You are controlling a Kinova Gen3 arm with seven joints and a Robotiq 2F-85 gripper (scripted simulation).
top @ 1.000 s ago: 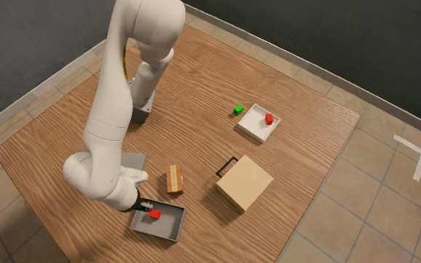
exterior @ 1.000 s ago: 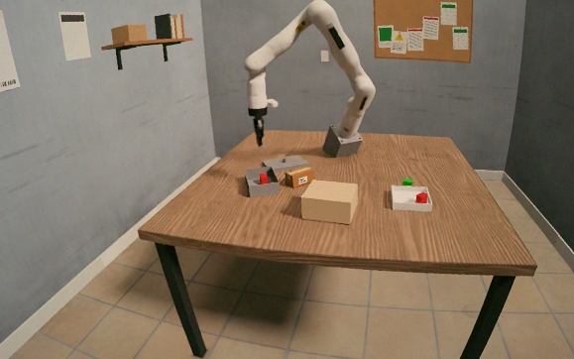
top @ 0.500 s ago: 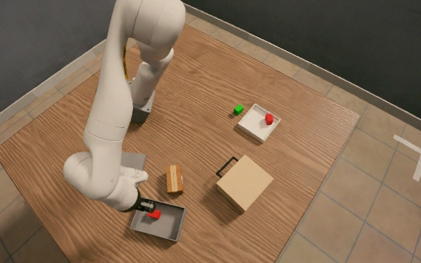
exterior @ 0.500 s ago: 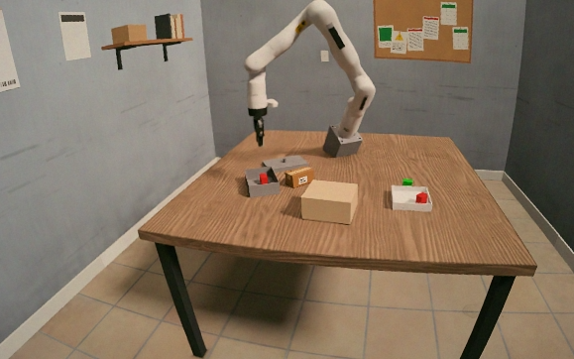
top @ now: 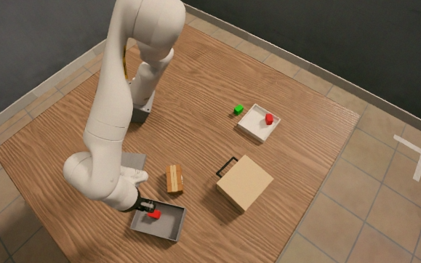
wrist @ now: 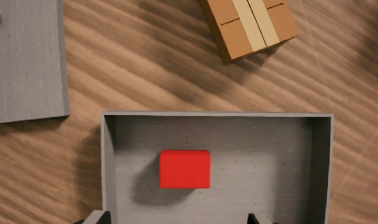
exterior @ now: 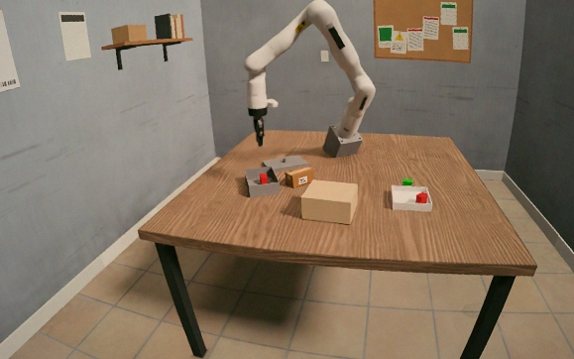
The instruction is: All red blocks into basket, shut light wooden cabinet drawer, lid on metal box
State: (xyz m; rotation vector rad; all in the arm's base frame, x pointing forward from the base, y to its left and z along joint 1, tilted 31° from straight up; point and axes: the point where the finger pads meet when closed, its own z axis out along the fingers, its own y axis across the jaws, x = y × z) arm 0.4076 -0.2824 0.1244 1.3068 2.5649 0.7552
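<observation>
My gripper is now 160 mm above the grey metal box, 30 mm short of it and 10 mm to the right of it. Round my hand: grey lid 220 mm behind, 170 mm below, 20 mm to the right; blue block 170 mm below, 130 mm to the left, 40 mm behind; brown cardboard box 150 mm below, 140 mm to the left, 70 mm behind.
</observation>
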